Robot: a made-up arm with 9 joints. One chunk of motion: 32 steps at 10 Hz.
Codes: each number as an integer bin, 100 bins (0 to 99) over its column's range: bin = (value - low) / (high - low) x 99, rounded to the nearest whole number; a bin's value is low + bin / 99 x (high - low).
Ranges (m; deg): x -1.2..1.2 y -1.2..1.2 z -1.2..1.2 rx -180..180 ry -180..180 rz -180..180
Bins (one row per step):
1: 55 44 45 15 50 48
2: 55 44 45 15 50 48
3: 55 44 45 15 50 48
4: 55 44 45 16 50 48
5: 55 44 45 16 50 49
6: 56 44 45 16 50 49
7: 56 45 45 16 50 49
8: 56 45 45 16 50 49
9: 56 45 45 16 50 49
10: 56 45 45 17 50 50
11: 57 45 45 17 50 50
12: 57 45 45 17 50 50
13: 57 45 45 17 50 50
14: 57 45 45 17 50 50
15: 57 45 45 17 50 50
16: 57 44 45 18 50 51
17: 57 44 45 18 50 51
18: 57 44 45 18 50 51
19: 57 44 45 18 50 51
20: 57 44 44 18 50 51
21: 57 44 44 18 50 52
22: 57 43 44 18 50 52
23: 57 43 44 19 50 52
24: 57 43 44 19 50 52
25: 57 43 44 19 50 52
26: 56 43 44 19 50 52
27: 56 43 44 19 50 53
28: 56 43 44 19 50 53
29: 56 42 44 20 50 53
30: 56 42 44 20 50 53
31: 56 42 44 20 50 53
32: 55 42 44 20 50 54
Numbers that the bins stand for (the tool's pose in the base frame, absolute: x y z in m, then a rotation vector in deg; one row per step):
1: 0.1333 -0.1333 -0.1091 -125.45 1.82 -5.45
2: 0.1333 -0.1333 -0.1091 -125.45 1.82 -5.45
3: 0.1333 -0.1333 -0.1091 -125.45 1.82 -5.45
4: 0.1333 -0.1333 -0.1091 -121.82 1.82 -5.45
5: 0.1333 -0.1333 -0.1091 -121.82 1.82 -1.82
6: 0.1576 -0.1333 -0.1091 -121.82 1.82 -1.82
7: 0.1576 -0.1091 -0.1091 -121.82 1.82 -1.82
8: 0.1576 -0.1091 -0.1091 -121.82 1.82 -1.82
9: 0.1576 -0.1091 -0.1091 -121.82 1.82 -1.82
10: 0.1576 -0.1091 -0.1091 -118.18 1.82 1.82
11: 0.1818 -0.1091 -0.1091 -118.18 1.82 1.82
12: 0.1818 -0.1091 -0.1091 -118.18 1.82 1.82
13: 0.1818 -0.1091 -0.1091 -118.18 1.82 1.82
14: 0.1818 -0.1091 -0.1091 -118.18 1.82 1.82
15: 0.1818 -0.1091 -0.1091 -118.18 1.82 1.82
16: 0.1818 -0.1333 -0.1091 -114.55 1.82 5.45
17: 0.1818 -0.1333 -0.1091 -114.55 1.82 5.45
18: 0.1818 -0.1333 -0.1091 -114.55 1.82 5.45
19: 0.1818 -0.1333 -0.1091 -114.55 1.82 5.45
20: 0.1818 -0.1333 -0.1333 -114.55 1.82 5.45
21: 0.1818 -0.1333 -0.1333 -114.55 1.82 9.09
22: 0.1818 -0.1576 -0.1333 -114.55 1.82 9.09
23: 0.1818 -0.1576 -0.1333 -110.91 1.82 9.09
24: 0.1818 -0.1576 -0.1333 -110.91 1.82 9.09
25: 0.1818 -0.1576 -0.1333 -110.91 1.82 9.09
26: 0.1576 -0.1576 -0.1333 -110.91 1.82 9.09
27: 0.1576 -0.1576 -0.1333 -110.91 1.82 12.73
28: 0.1576 -0.1576 -0.1333 -110.91 1.82 12.73
29: 0.1576 -0.1818 -0.1333 -107.27 1.82 12.73
30: 0.1576 -0.1818 -0.1333 -107.27 1.82 12.73
31: 0.1576 -0.1818 -0.1333 -107.27 1.82 12.73
32: 0.1333 -0.1818 -0.1333 -107.27 1.82 16.36

